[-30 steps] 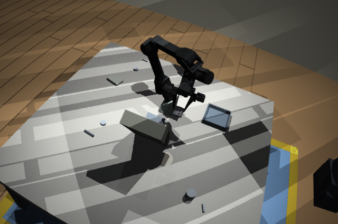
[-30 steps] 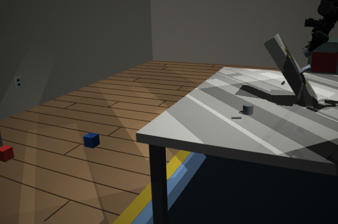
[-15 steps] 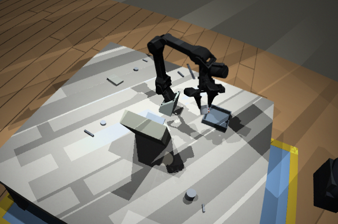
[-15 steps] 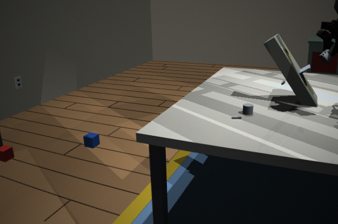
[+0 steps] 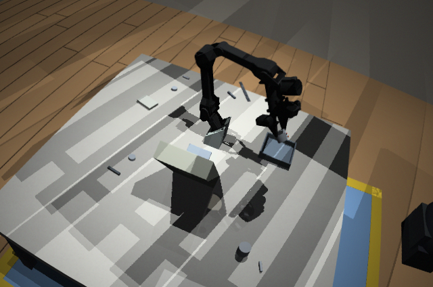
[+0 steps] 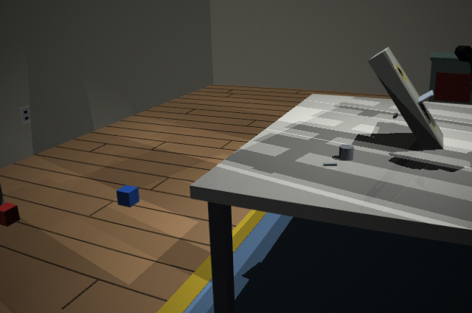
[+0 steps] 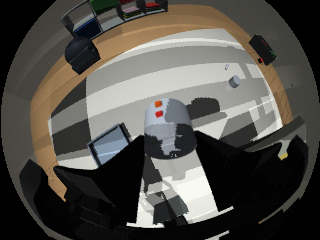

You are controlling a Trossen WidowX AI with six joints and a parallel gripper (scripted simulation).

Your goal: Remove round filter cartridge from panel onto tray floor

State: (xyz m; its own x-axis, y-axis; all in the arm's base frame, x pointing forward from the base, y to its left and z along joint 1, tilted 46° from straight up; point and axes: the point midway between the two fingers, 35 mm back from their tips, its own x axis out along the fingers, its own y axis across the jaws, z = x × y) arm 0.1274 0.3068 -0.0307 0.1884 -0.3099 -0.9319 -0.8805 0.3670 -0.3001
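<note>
My gripper tip is now 250 mm above the blue-grey tray, 180 mm past it and 30 mm to the right of it. Also, from my gripper tip: grey service panel: 270 mm to the right, 200 mm ahead, 110 mm below; then round filter cartridge: right at my gripper tip.
</note>
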